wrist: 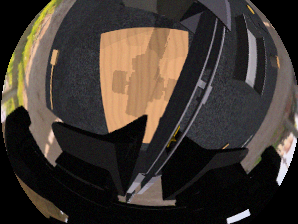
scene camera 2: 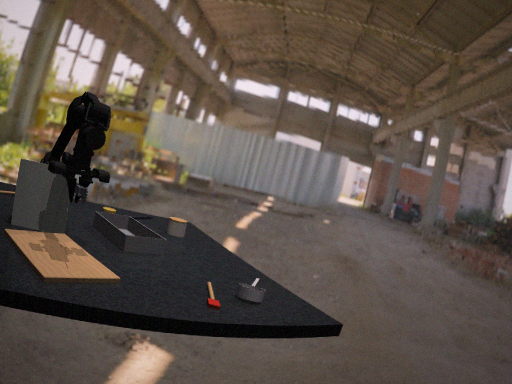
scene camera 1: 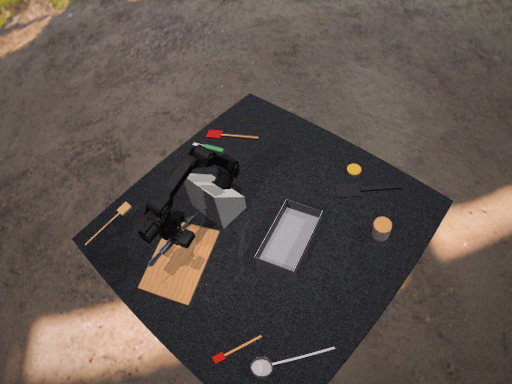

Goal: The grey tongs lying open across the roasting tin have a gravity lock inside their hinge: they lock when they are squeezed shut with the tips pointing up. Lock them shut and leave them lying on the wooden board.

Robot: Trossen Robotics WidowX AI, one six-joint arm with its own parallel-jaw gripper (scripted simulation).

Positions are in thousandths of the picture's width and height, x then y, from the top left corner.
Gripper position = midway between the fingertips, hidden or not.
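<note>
The gripper (scene camera 2: 144,527) is visible, likewise in scene camera 1 (scene camera 1: 345,634) and the wrist view (wrist: 515,533). Wooden board (scene camera 2: 106,671): appears also in scene camera 1 (scene camera 1: 343,720) and the wrist view (wrist: 468,301). A grey roasting tin (scene camera 1: 562,629) is present, with the wrist view (wrist: 841,315) showing the tin as well.
</note>
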